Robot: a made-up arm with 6 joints.
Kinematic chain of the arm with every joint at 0, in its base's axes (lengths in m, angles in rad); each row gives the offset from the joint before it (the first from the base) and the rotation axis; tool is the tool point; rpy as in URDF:
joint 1: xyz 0 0 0.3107 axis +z
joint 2: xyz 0 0 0 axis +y
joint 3: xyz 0.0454 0 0.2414 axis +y
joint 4: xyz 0.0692 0 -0.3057 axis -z
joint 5: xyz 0 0 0 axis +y
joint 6: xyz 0.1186 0 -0.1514 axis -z
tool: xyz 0 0 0 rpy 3.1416 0 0
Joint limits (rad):
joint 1: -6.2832..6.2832
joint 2: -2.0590..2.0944
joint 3: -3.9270..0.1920
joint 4: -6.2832..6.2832
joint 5: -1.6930..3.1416
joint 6: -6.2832..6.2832
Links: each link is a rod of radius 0.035 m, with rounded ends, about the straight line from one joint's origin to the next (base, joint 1, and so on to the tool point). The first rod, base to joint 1, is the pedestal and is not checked.
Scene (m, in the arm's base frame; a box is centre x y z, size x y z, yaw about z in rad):
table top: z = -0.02
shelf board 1: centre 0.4 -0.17 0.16 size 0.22 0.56 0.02 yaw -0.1
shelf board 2: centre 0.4 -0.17 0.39 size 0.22 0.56 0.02 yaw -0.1
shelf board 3: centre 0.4 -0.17 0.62 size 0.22 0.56 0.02 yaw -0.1
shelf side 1: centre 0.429 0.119 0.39 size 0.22 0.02 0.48 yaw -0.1
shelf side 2: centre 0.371 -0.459 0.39 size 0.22 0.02 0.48 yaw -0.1
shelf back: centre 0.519 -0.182 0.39 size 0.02 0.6 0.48 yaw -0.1
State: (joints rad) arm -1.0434 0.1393 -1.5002 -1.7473 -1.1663 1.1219
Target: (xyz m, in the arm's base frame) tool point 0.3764 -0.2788 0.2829
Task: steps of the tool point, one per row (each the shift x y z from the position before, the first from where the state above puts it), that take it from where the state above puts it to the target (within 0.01 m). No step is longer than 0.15 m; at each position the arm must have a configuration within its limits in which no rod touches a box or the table.
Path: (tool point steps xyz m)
1: -0.0902 0.0007 -0.0030
2: -0.0861 0.0170 0.0030
3: 0.0145 -0.0640 -0.1144
4: -0.0014 -0.0123 -0.1285
5: 0.1023 -0.0231 -0.0071
6: 0.1097 0.0018 0.0071

